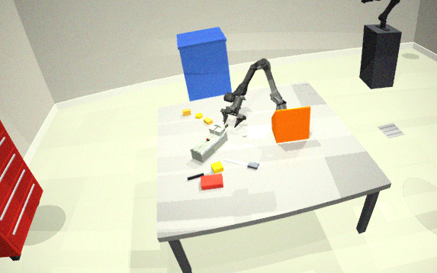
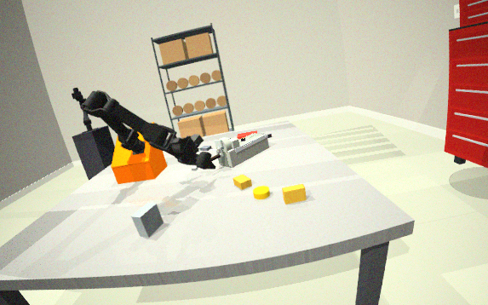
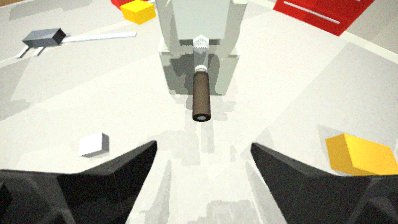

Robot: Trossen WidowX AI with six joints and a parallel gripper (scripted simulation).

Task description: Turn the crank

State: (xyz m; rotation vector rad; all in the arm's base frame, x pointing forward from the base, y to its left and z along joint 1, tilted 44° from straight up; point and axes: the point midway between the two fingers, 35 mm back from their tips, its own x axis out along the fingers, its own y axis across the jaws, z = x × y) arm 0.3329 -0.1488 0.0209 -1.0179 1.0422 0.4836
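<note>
My gripper tip is 2 cm short of the dark brown crank handle, 4 cm to the right of it and 2 cm below it. The rest, counted from my gripper tip: yellow block 10 cm ahead, 37 cm to the left, 2 cm below; grey cube 11 cm behind, 35 cm to the right; red pointer 15 cm ahead, 18 cm to the left, 4 cm above.
</note>
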